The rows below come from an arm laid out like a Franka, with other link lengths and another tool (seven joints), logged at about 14 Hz.
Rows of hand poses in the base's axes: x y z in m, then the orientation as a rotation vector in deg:
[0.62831, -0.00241, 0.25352, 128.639, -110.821, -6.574]
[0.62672, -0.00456, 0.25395, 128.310, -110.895, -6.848]
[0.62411, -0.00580, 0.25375, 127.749, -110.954, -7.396]
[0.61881, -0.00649, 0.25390, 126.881, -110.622, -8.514]
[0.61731, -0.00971, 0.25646, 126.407, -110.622, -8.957]
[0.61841, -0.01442, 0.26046, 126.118, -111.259, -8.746]
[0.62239, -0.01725, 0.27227, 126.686, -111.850, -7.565]
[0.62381, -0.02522, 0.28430, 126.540, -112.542, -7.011]
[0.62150, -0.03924, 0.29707, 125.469, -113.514, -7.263]
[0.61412, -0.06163, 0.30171, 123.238, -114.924, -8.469]
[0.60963, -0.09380, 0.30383, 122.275, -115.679, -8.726]
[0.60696, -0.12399, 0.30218, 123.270, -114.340, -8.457]
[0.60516, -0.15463, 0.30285, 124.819, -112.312, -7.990]
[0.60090, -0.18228, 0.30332, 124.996, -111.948, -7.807]
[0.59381, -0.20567, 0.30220, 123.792, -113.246, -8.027]
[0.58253, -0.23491, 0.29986, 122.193, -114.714, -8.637]
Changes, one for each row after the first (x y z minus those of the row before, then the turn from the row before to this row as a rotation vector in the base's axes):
[-0.00159, -0.00215, 0.00043, -0.037, 0.260, -0.191]
[-0.00261, -0.00124, -0.00020, -0.052, 0.512, -0.295]
[-0.00530, -0.00069, 0.00015, -0.130, 1.117, -0.251]
[-0.00150, -0.00322, 0.00256, -0.070, 0.445, -0.224]
[0.00110, -0.00471, 0.00400, -0.002, -0.258, -0.445]
[0.00398, -0.00283, 0.01181, 0.024, -1.121, -0.001]
[0.00142, -0.00797, 0.01203, -0.047, -0.519, -0.390]
[-0.00231, -0.01402, 0.01277, -0.077, 0.182, -0.974]
[-0.00738, -0.02239, 0.00464, -0.076, 0.975, -1.760]
[-0.00449, -0.03217, 0.00212, -0.089, 0.218, -0.822]
[-0.00267, -0.03019, -0.00165, -0.148, 0.054, 1.143]
[-0.00180, -0.03064, 0.00067, -0.207, 0.013, 1.755]
[-0.00426, -0.02765, 0.00047, -0.141, 0.003, 0.280]
[-0.00709, -0.02339, -0.00112, -0.035, 0.063, -1.208]
[-0.01128, -0.02924, -0.00234, 0.018, 0.341, -1.495]

